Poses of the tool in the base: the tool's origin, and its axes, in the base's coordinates. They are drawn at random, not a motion.
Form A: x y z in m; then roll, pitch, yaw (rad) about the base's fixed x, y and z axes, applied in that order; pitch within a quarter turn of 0, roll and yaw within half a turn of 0.
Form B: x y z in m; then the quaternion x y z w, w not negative. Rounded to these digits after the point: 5 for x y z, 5 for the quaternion.
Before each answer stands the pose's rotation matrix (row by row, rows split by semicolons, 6 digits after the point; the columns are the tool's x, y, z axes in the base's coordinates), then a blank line. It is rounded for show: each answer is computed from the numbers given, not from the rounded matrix.
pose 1, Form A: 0.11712 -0.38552 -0.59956 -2.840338 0.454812 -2.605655
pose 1, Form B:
-0.772387 -0.375580 0.512209; -0.458737 0.887631 -0.040894; -0.439293 -0.266555 -0.857887

0.11712 -0.38552 -0.59956 -0.22241 0.93780 -0.08196 0.25365
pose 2, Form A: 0.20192 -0.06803 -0.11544 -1.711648 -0.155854 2.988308
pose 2, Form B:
-0.976296 -0.130450 -0.172709; 0.150834 0.162206 -0.975161; 0.155224 -0.978096 -0.138685

0.20192 -0.06803 -0.11544 -0.00675 -0.75452 0.64719 0.10866
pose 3, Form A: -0.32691 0.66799 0.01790 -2.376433 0.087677 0.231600
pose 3, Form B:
0.969562 0.106525 -0.220460; 0.228653 -0.715936 0.659662; -0.087565 -0.689992 -0.718501

-0.32691 0.66799 0.01790 -0.92250 -0.09083 0.08348 0.36576
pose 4, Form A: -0.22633 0.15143 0.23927 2.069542 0.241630 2.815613
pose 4, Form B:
-0.919817 -0.045893 0.389655; 0.310934 0.520428 0.795283; -0.239286 0.852671 -0.464429

-0.22633 0.15143 0.23927 0.07776 0.85216 0.48347 0.18451
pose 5, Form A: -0.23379 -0.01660 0.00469 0.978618 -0.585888 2.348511
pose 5, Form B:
-0.584632 -0.075796 0.807750; 0.593686 -0.718537 0.362273; 0.552940 0.691346 0.465079

-0.23379 -0.01660 0.00469 0.40891 0.31663 0.83190 0.20119
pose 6, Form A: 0.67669 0.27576 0.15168 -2.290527 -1.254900 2.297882
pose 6, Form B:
-0.206500 0.017378 -0.978292; 0.232105 0.972173 -0.031724; 0.950518 -0.233618 -0.204787

0.67669 0.27576 0.15168 -0.08080 -0.77192 0.08594 0.62468
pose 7, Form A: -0.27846 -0.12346 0.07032 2.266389 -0.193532 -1.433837
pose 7, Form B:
0.133983 -0.654998 -0.743658; -0.972142 0.058766 -0.226908; 0.192326 0.753342 -0.628877

-0.27846 -0.12346 0.07032 0.65270 -0.62323 -0.21117 0.37546
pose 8, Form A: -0.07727 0.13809 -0.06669 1.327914 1.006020 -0.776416
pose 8, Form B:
0.381847 0.753477 -0.535224; -0.375048 -0.402956 -0.834845; -0.844708 0.519517 0.128723

-0.07727 0.13809 -0.06669 0.64344 0.14703 -0.53615 0.52622
